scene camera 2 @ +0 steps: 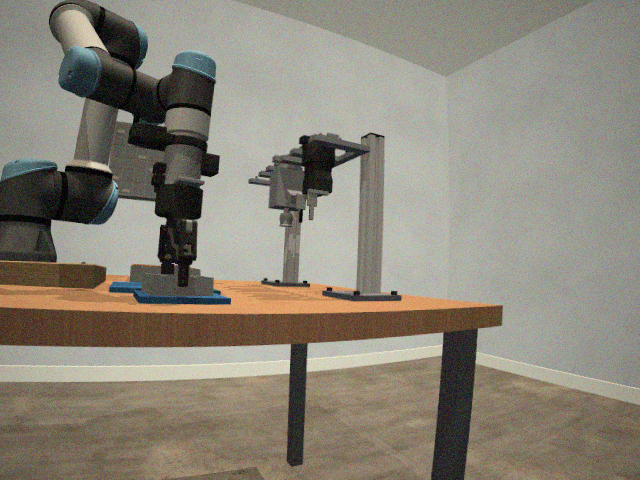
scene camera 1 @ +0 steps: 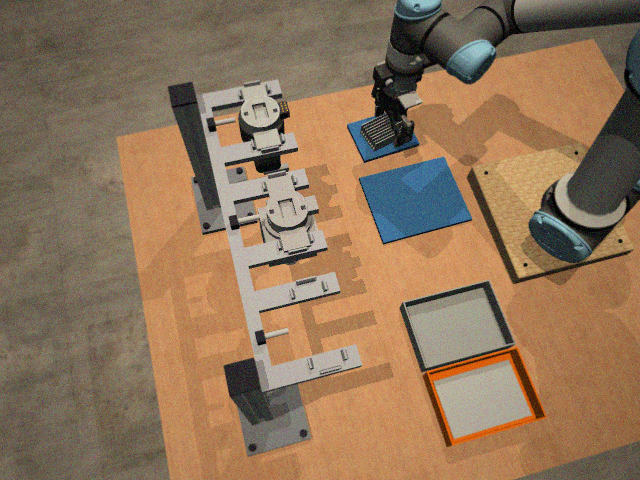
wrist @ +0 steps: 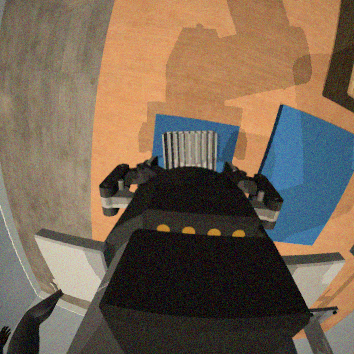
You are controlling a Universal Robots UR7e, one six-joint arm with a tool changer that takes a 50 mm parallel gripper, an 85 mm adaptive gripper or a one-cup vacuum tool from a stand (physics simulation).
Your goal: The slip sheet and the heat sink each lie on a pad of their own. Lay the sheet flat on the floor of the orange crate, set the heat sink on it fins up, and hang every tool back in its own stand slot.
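Frame: origin at the arm's base, x ahead, y left, z up, level; metres.
Seen in the pictures: arm's base at its link origin: (scene camera 2: 21, 262).
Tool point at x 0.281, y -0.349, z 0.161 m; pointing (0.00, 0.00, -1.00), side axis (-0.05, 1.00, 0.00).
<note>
Offsets run from my tool point to a thing's top centre. "spot": to the spot under its first point.
The heat sink @(0.007 m ahead, 0.001 m left, 0.158 m down) (scene camera 1: 377, 132) (scene camera 2: 155, 285) (wrist: 190, 148) lies fins up on the small blue pad (scene camera 1: 369, 153) (scene camera 2: 219, 300) (wrist: 228, 140). My adaptive gripper (scene camera 1: 394, 126) (scene camera 2: 175, 276) (wrist: 191, 165) is down over one end of it, open, with one finger on each side; contact cannot be made out. The slip sheet @(0.086 m ahead, 0.618 m left, 0.193 m down) (scene camera 1: 483, 400) appears as a pale flat rectangle on the floor of the orange crate @(spot: 0.179 m ahead, 0.588 m left, 0.172 m down) (scene camera 1: 434, 400), with orange along its edges. The larger blue pad @(spot: 0.028 m ahead, 0.212 m left, 0.188 m down) (scene camera 1: 416, 211) (wrist: 310, 200) is bare. The parallel gripper (scene camera 1: 261, 116) (scene camera 2: 317, 167) and the vacuum tool @(0.342 m ahead, 0.260 m left, 0.166 m up) (scene camera 1: 286, 211) (scene camera 2: 285, 188) hang in the stand.
The tool stand (scene camera 1: 238, 263) (scene camera 2: 371, 217) runs along the left in scene view 1; its nearest slot holds no tool. A dark grey crate (scene camera 1: 412, 335) adjoins the orange crate. The wooden base board (scene camera 1: 498, 217) (scene camera 2: 77, 273) lies under the arm's base, right of the pads.
</note>
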